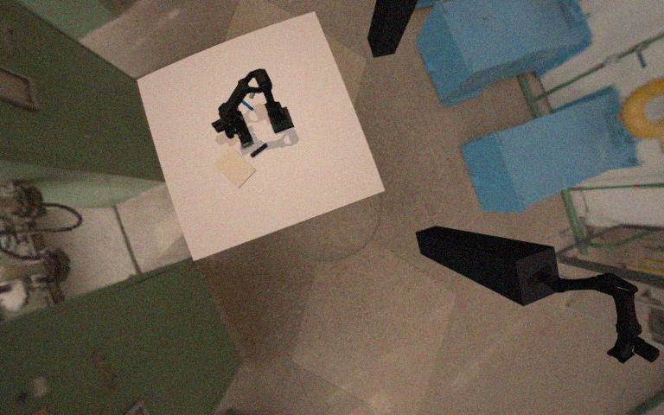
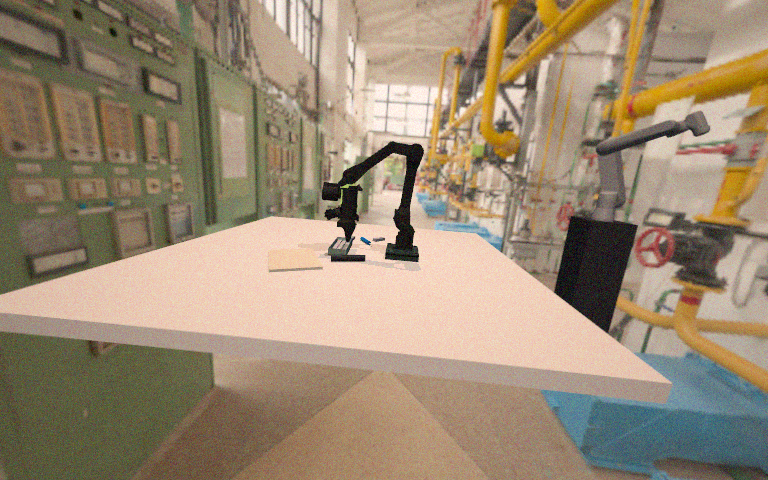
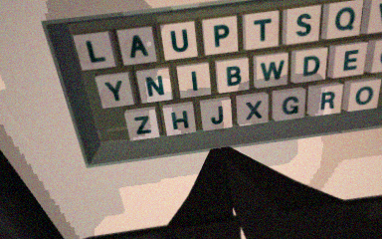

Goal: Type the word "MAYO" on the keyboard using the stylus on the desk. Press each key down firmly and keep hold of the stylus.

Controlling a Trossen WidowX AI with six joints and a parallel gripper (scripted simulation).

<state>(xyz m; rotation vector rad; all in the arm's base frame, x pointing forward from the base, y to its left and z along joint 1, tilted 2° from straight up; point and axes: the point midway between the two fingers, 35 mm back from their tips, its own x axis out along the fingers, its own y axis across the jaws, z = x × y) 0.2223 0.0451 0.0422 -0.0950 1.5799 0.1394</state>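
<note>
The blue stylus lies 160 mm to the right of my gripper tip, 50 mm behind it and 30 mm below it. Round my gripper tip: small black bar: 120 mm to the left, 40 mm behind, 30 mm below; small grey block: 210 mm to the right, 40 mm below, 40 mm ahead; tan pad: 170 mm to the left, 140 mm ahead, 40 mm below.
</note>
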